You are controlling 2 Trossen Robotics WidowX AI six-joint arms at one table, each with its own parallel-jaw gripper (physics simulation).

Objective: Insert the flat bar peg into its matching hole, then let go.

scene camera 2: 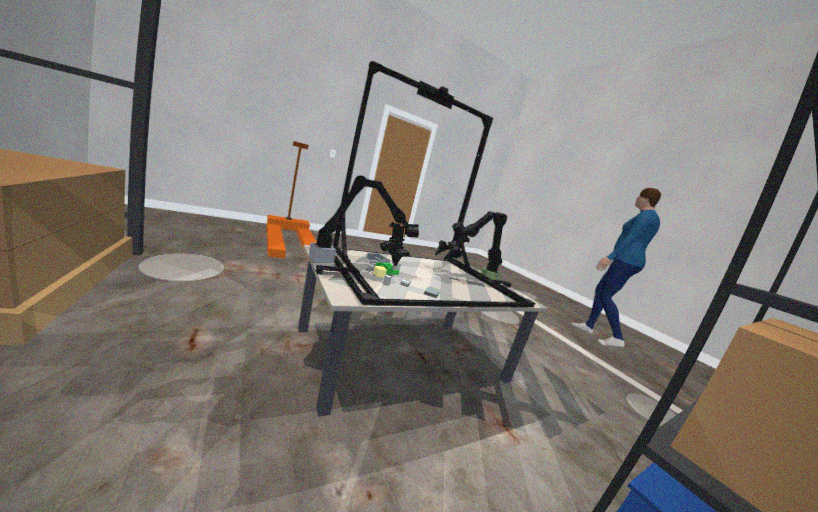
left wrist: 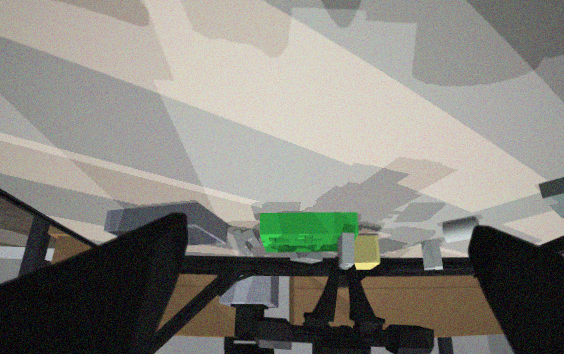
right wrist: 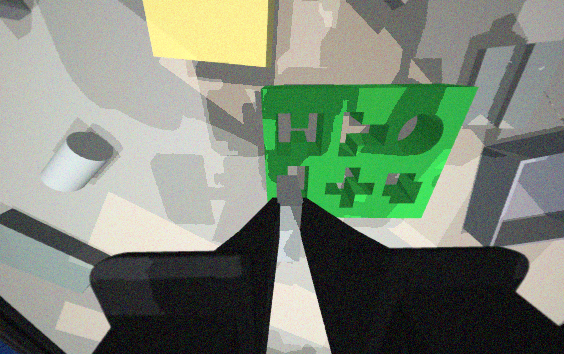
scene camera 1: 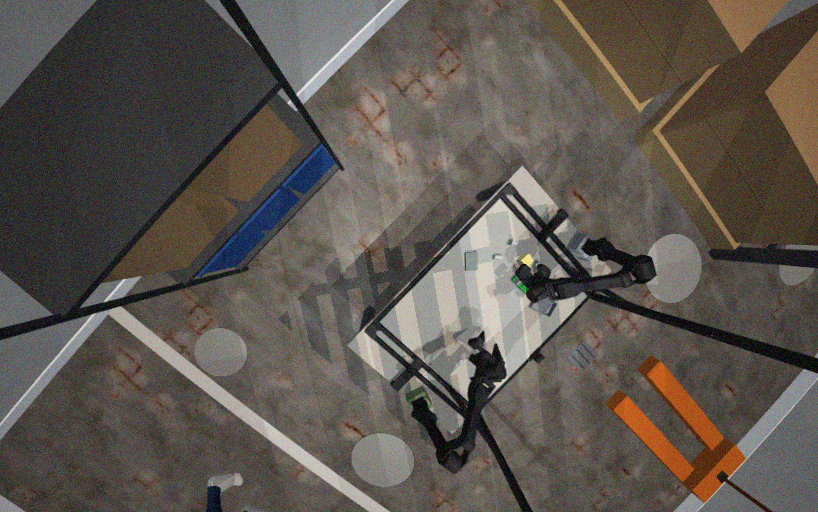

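Note:
A green block (right wrist: 372,207) (left wrist: 309,228) (scene camera 1: 517,282) (scene camera 2: 389,266) with several shaped holes lies on the table beside a yellow cube (right wrist: 210,31) (left wrist: 366,251) (scene camera 1: 528,259) (scene camera 2: 380,271). My right gripper (right wrist: 288,204) (scene camera 1: 528,278) (scene camera 2: 395,258) is shut on the grey flat bar peg (right wrist: 288,189) (left wrist: 346,249), which it holds upright. The peg's lower end stands at the narrow slot in the block's near left corner. How deep it sits I cannot tell. My left gripper (scene camera 1: 484,344) (scene camera 2: 448,248) is open and empty, far from the block over the other end of the table.
Other grey pegs (scene camera 1: 471,260) (scene camera 2: 431,292) (left wrist: 431,254) lie scattered on the table (scene camera 1: 531,185) (scene camera 2: 437,308). A black camera frame (scene camera 2: 355,147) rises from the table's edges. A person (scene camera 2: 627,254) walks at the right, and an orange pallet jack (scene camera 2: 286,231) stands by the wall.

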